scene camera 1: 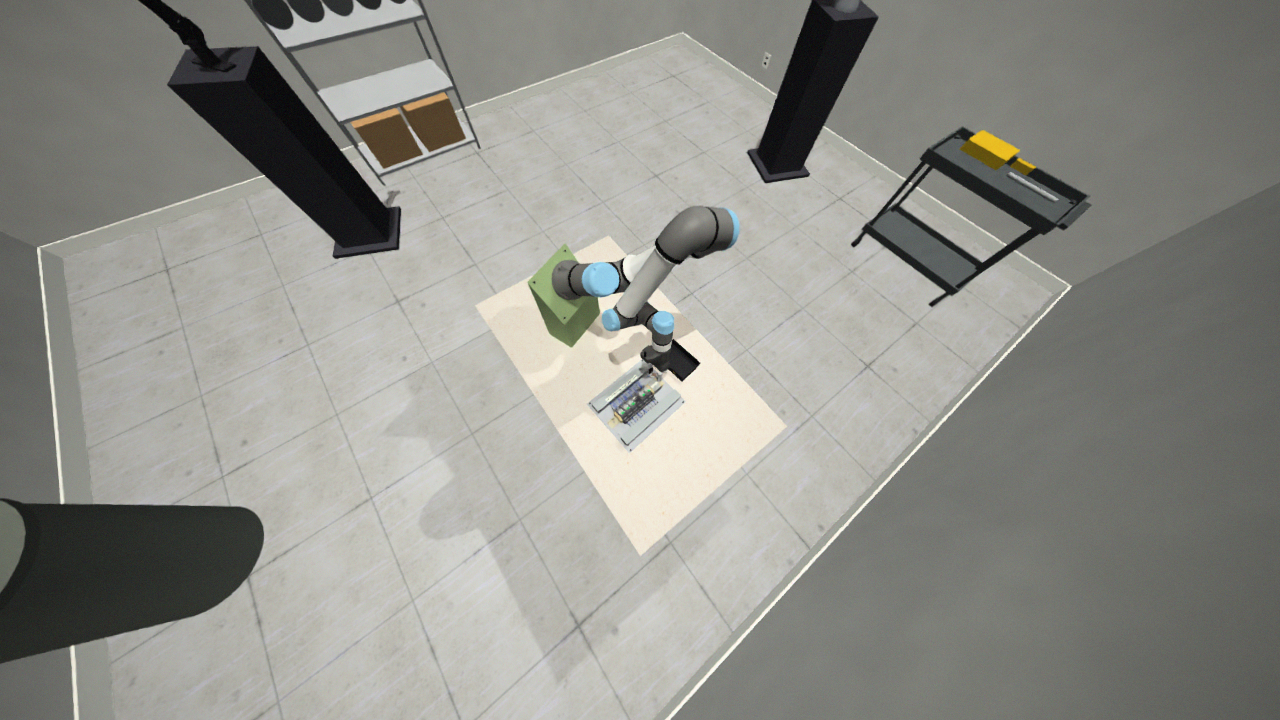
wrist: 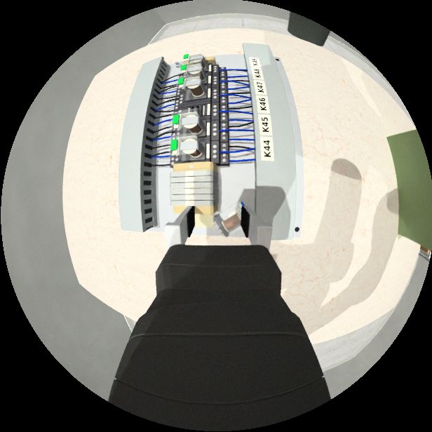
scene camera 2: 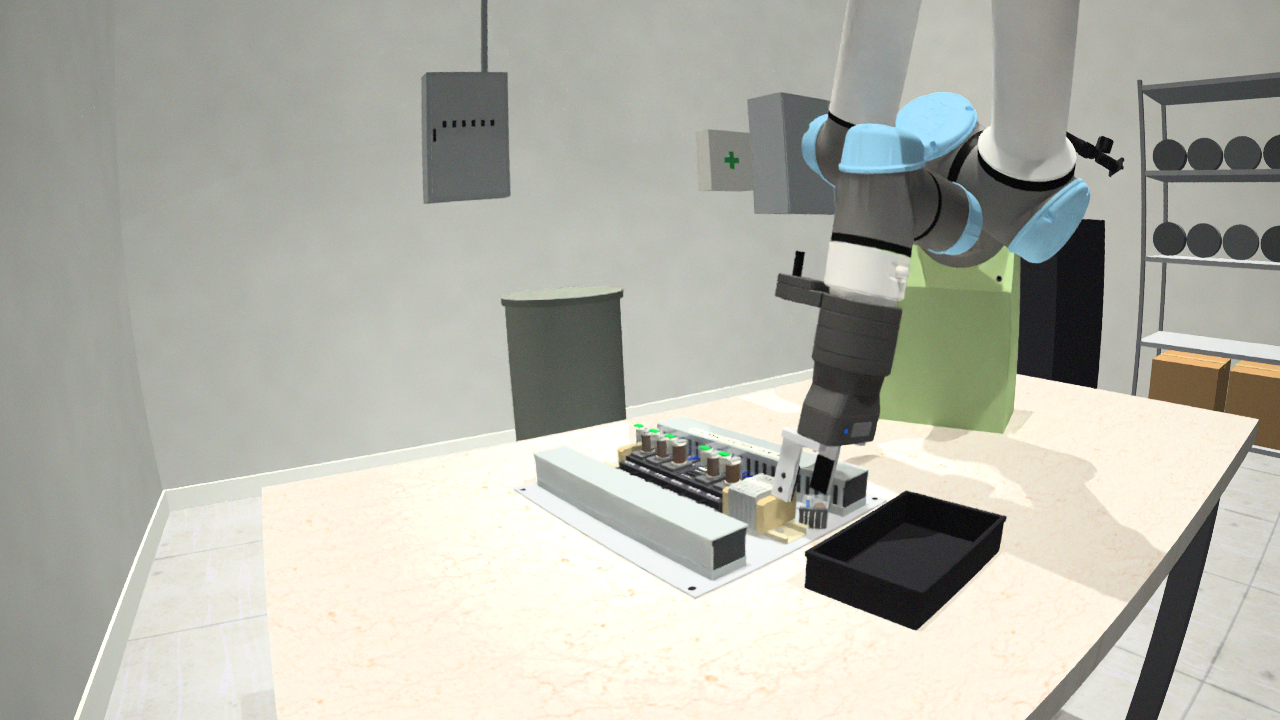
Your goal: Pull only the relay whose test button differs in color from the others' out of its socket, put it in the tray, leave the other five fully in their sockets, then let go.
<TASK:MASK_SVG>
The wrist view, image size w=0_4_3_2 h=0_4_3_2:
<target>gripper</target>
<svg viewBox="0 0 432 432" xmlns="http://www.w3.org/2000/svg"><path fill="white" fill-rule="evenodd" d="M187 205L174 222L167 222L164 225L167 252L155 271L156 297L154 297L147 311L135 323L114 376L116 379L112 383L108 402L139 417L168 426L199 431L236 431L285 421L308 412L330 400L325 377L322 377L323 372L309 337L306 334L306 330L302 325L302 321L295 313L290 311L283 297L281 297L281 270L269 252L272 232L271 224L263 223L248 205L241 205L241 227L245 238L249 239L251 245L184 244L187 237L191 236L191 231L195 224L194 205Z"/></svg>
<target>relay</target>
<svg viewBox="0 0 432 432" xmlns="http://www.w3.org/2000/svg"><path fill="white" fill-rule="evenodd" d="M205 140L197 132L169 135L168 156L180 161L205 160Z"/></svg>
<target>relay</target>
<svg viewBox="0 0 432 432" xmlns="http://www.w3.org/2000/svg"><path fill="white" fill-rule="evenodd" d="M206 121L198 107L172 112L170 130L175 134L197 132L201 137L205 137Z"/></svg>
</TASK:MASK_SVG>
